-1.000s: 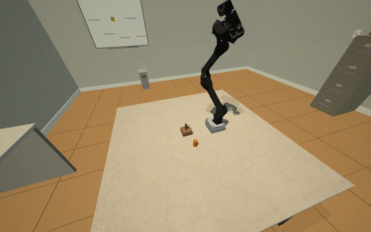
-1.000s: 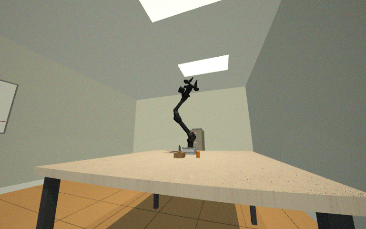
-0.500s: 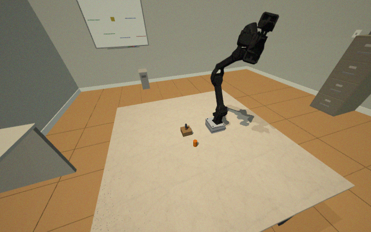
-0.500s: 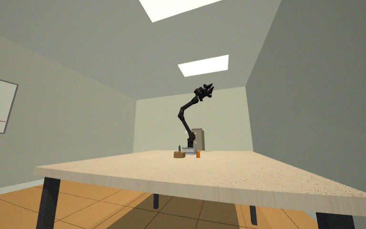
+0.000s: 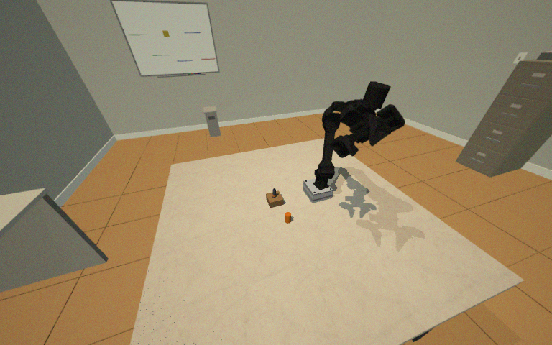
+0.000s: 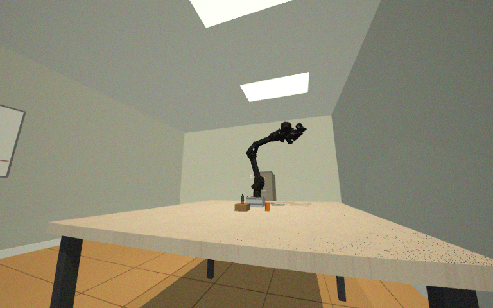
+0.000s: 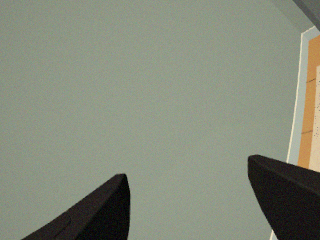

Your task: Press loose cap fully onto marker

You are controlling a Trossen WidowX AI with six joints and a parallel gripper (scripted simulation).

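The orange cap is 48 cm below my gripper tip, 26 cm to the right of it and 5 cm ahead of it. From my gripper tip the other things lie so: brown holder block 48 cm below, 41 cm to the right, 4 cm ahead.
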